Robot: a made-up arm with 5 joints.
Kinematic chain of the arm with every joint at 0, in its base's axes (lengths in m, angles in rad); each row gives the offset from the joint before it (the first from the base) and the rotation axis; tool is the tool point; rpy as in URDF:
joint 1: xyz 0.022 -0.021 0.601 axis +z
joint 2: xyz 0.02 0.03 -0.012 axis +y
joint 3: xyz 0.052 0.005 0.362 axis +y
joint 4: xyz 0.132 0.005 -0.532 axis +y
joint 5: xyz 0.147 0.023 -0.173 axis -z
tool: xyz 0.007 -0.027 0.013 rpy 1.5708 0 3.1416
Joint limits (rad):
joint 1: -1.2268..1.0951
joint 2: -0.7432..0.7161
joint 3: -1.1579..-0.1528
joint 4: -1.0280..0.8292
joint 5: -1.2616..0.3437
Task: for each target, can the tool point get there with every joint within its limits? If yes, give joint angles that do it. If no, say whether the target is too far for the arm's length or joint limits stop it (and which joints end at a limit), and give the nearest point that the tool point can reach.
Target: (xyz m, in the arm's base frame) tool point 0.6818 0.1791 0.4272
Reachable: yes | joints 0.2408 0.5375 -0.7097 -0.8718 -0.1173
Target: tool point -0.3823 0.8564 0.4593
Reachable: no: joint limits stop it (at a limit: joint 1, joint 5) | nearest point 0.2398 0.5359 0.4593 | short by 0.700 m
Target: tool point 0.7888 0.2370 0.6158
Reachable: yes | joints 0.2726 0.1588 -0.8770 -0.0128 -0.4640
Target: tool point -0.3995 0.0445 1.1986
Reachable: no: joint limits stop it (at a limit: joint 1, joint 2, joint 3, joint 4, joint 5) | nearest point 0.0299 0.1286 1.3814 | short by 0.474 m
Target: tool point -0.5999 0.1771 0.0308
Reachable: no: joint limits stop it (at a limit: joint 1, joint 2, joint 3, joint 4, joint 5) | nearest point -0.0336 0.0053 0.1072 | short by 0.597 m
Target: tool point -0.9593 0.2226 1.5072
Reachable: no: too far | nearest point 0.0299 0.1286 1.3814 | short by 1.002 m
